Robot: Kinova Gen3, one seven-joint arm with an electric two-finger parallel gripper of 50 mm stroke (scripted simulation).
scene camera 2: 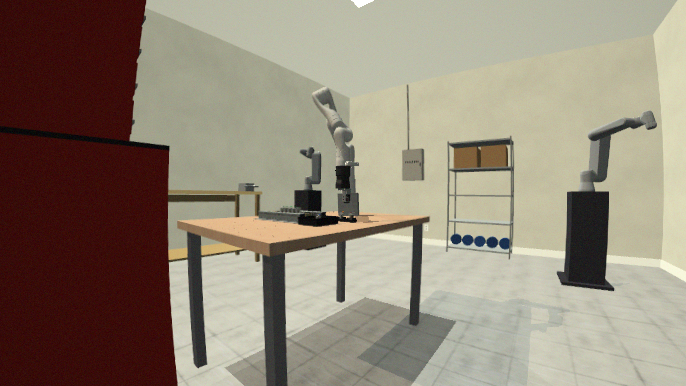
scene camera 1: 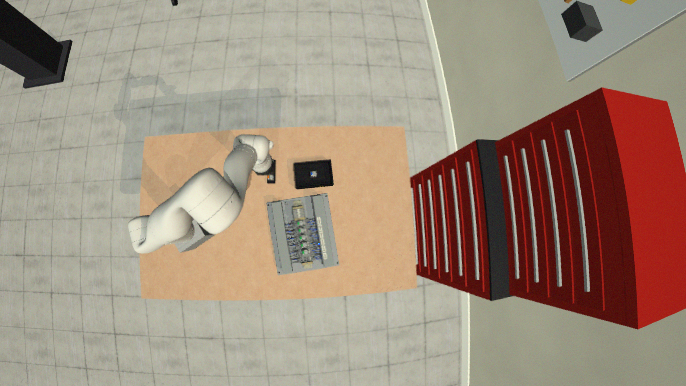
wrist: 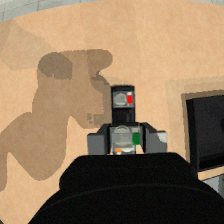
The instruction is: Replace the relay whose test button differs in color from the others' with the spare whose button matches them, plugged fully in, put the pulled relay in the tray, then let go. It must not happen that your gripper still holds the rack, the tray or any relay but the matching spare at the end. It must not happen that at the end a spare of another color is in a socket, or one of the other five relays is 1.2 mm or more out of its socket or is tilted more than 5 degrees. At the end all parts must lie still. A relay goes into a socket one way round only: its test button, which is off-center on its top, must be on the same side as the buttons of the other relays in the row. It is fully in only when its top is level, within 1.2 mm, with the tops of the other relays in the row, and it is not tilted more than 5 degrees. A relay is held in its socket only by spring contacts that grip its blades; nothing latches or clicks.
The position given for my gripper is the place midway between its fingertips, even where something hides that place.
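I can see my own gripper (wrist: 125,133). A black tray (scene camera 1: 324,178) is here in the scene with it.
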